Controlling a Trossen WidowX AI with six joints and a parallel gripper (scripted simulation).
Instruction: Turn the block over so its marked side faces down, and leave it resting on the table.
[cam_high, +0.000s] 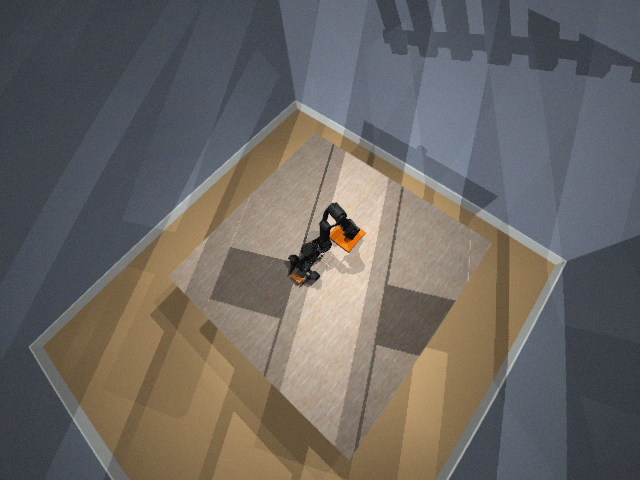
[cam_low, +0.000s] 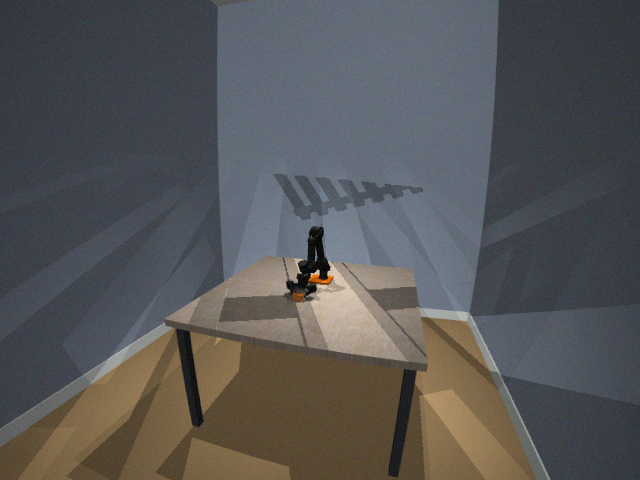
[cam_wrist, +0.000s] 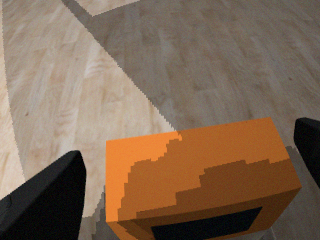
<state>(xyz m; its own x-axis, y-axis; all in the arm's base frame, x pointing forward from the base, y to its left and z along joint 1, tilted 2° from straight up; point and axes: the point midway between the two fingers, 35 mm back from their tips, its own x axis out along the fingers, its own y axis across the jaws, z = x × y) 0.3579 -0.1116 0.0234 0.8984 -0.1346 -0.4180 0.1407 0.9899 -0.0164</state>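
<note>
My gripper tip is now 20 mm past the orange block and 10 mm above it.
</note>
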